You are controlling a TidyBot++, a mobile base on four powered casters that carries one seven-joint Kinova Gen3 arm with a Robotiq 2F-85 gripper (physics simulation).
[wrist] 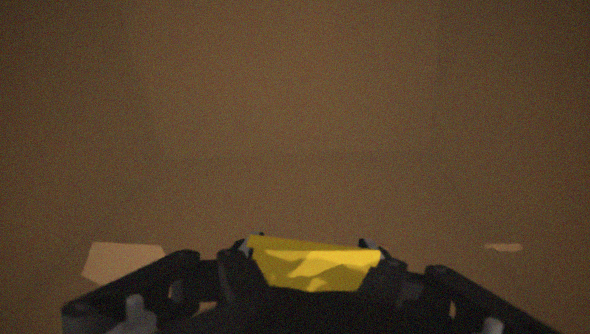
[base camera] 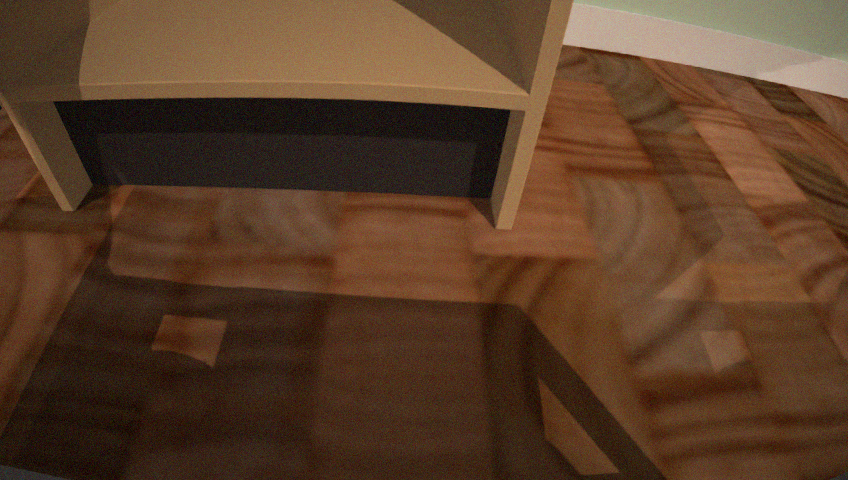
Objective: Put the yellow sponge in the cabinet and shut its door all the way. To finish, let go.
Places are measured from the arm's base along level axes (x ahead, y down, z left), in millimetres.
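Where they show: gripper, between the fingertips: [wrist: 310, 251].
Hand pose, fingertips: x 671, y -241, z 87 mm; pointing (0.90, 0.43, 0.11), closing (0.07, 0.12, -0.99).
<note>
After its pixels a point has its place.
The yellow sponge [wrist: 317, 270] {x 637, y -263, z 79 mm} is held between the fingers of my gripper [wrist: 310, 251] {x 671, y -241, z 87 mm} at the bottom middle of the wrist view. The gripper is shut on it, inside the cabinet. The cabinet's tan inner surfaces [wrist: 300, 100] {x 1016, y -239, z 135 mm} fill the wrist view around it; whether the sponge touches the cabinet floor I cannot tell. In the base camera view the cabinet [base camera: 309, 90] {x 465, y 238, z 93 mm} stands straight ahead with its front open, its bottom board and side panels showing. The gripper and sponge do not show in the base camera view. The cabinet's door cannot be made out in either view.
The cabinet stands on two side legs, with a dark gap under its bottom board. Wooden floor [base camera: 404, 249] {x 433, y 397, z 2 mm} lies in front of it and to its right, with shadows across it. A green wall with a white baseboard [base camera: 684, 44] {x 1043, y 351, z -578 mm} runs behind at the right.
</note>
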